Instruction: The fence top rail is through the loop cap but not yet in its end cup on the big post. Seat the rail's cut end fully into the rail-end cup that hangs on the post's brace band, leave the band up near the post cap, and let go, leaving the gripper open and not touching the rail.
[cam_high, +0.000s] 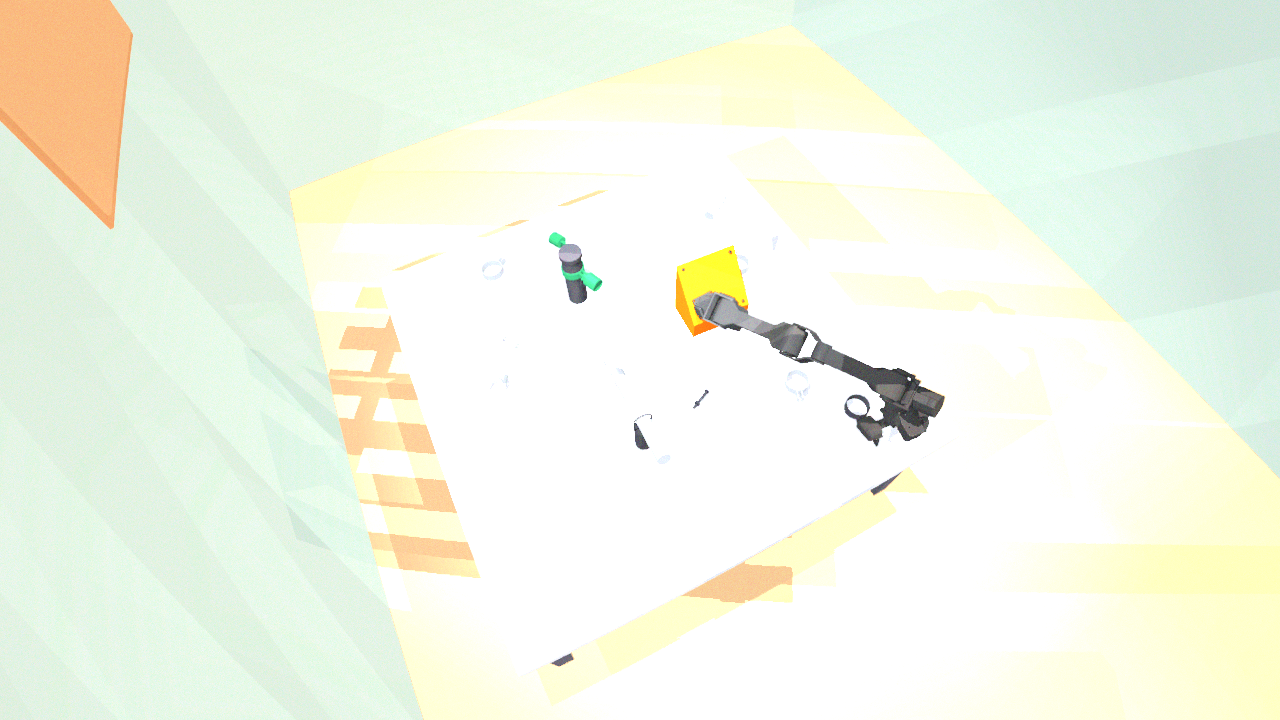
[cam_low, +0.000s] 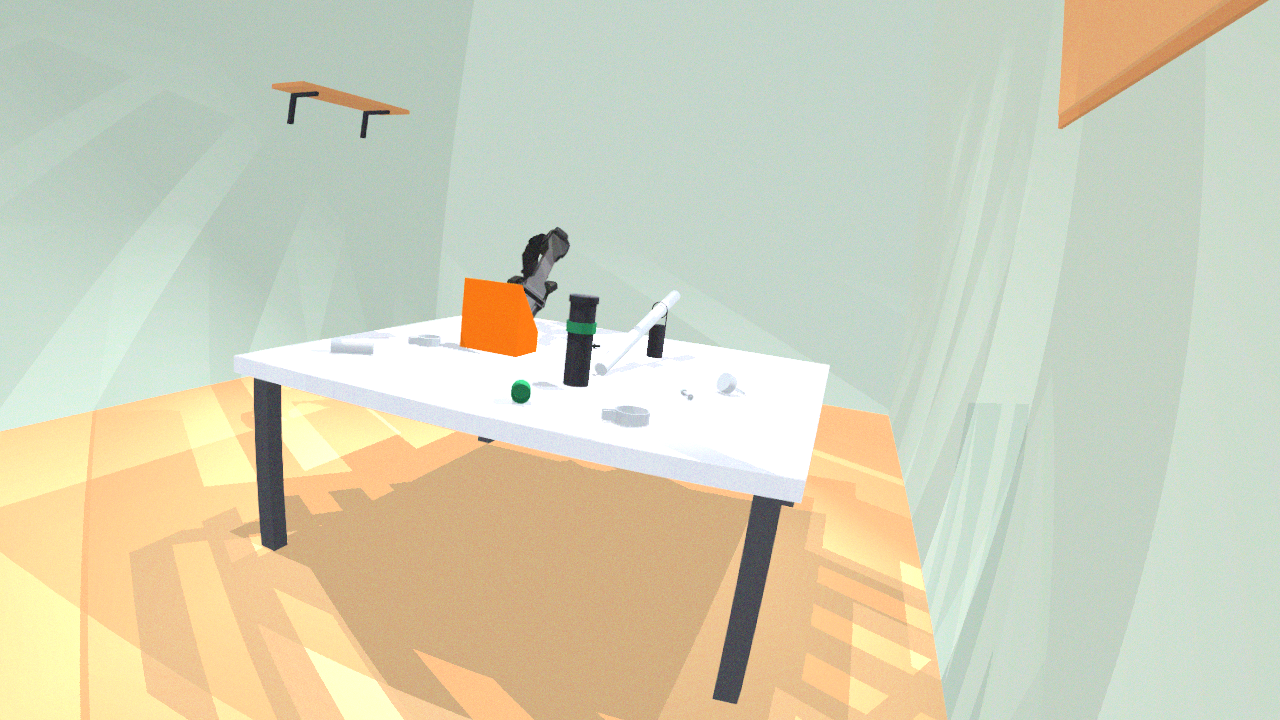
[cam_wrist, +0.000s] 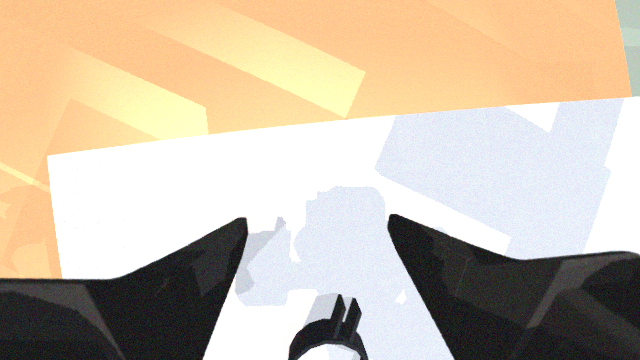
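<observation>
The dark band ring is 12 cm to the right of my gripper tip, 4 cm below it and 1 cm behind it. The rest, counted from my gripper tip: white cap 84 cm ahead, 67 cm to the right, 4 cm below; then small dark post 55 cm ahead, 33 cm to the right, 5 cm above.
</observation>
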